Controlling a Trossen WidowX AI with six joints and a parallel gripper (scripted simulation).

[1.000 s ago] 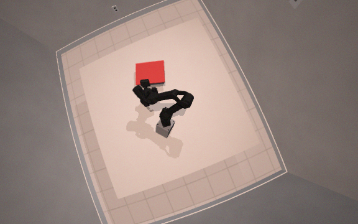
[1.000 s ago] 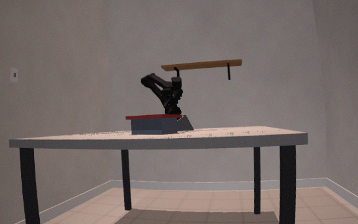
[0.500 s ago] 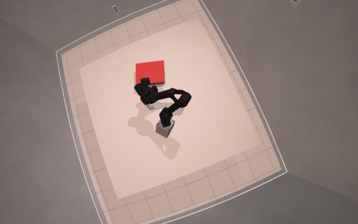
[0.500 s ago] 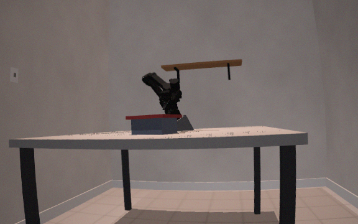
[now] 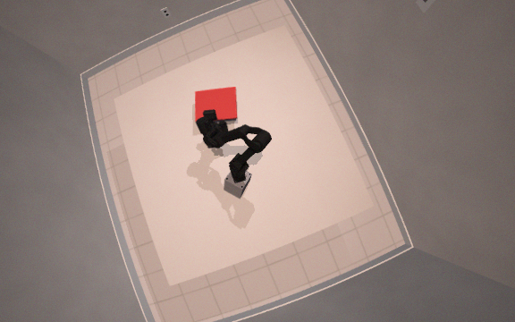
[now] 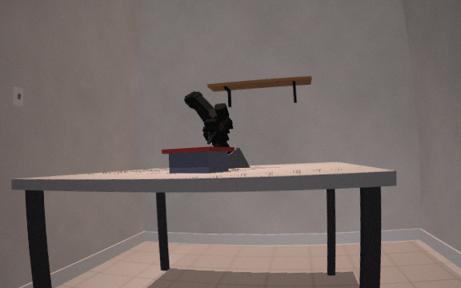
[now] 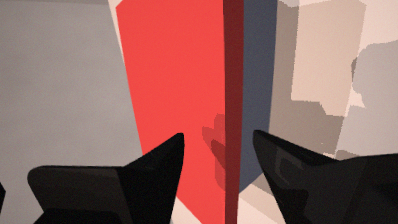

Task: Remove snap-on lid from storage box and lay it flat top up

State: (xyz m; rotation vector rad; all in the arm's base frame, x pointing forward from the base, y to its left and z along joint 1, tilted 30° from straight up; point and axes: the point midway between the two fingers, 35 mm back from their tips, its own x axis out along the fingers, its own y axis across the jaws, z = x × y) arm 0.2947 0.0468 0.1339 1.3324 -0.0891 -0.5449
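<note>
The red lid lies 110 mm ahead of my hand, 50 mm to the right of it and 30 mm below it. Round my hand: storage box 110 mm ahead, 50 mm to the right, 70 mm below.
</note>
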